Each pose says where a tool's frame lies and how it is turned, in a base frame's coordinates. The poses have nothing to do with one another.
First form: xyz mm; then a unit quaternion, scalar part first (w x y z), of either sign.
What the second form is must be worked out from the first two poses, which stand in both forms.
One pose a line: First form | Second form
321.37, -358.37, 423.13, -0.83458, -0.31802, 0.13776, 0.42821 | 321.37, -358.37, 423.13, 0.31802, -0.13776, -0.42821, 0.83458
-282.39, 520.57, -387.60, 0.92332, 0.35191, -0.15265, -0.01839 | -282.39, 520.57, -387.60, 0.35191, -0.15265, -0.01839, 0.92332
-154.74, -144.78, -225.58, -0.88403, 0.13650, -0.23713, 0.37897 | -154.74, -144.78, -225.58, -0.13650, 0.23713, -0.37897, 0.88403
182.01, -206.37, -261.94, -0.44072, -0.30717, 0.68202, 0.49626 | 182.01, -206.37, -261.94, 0.30717, -0.68202, -0.49626, 0.44072
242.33, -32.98, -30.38, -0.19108, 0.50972, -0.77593, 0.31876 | 242.33, -32.98, -30.38, -0.50972, 0.77593, -0.31876, 0.19108
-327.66, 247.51, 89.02, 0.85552, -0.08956, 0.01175, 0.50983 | -327.66, 247.51, 89.02, -0.08956, 0.01175, 0.50983, 0.85552
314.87, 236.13, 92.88, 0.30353, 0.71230, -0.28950, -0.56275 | 314.87, 236.13, 92.88, 0.71230, -0.28950, -0.56275, 0.30353
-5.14, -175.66, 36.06, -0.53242, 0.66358, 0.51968, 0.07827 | -5.14, -175.66, 36.06, -0.66358, -0.51968, -0.07827, 0.53242
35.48, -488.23, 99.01, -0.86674, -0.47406, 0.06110, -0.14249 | 35.48, -488.23, 99.01, 0.47406, -0.06110, 0.14249, 0.86674
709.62, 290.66, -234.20, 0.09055, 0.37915, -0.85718, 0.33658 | 709.62, 290.66, -234.20, 0.37915, -0.85718, 0.33658, 0.09055
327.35, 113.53, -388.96, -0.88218, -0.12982, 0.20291, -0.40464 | 327.35, 113.53, -388.96, 0.12982, -0.20291, 0.40464, 0.88218
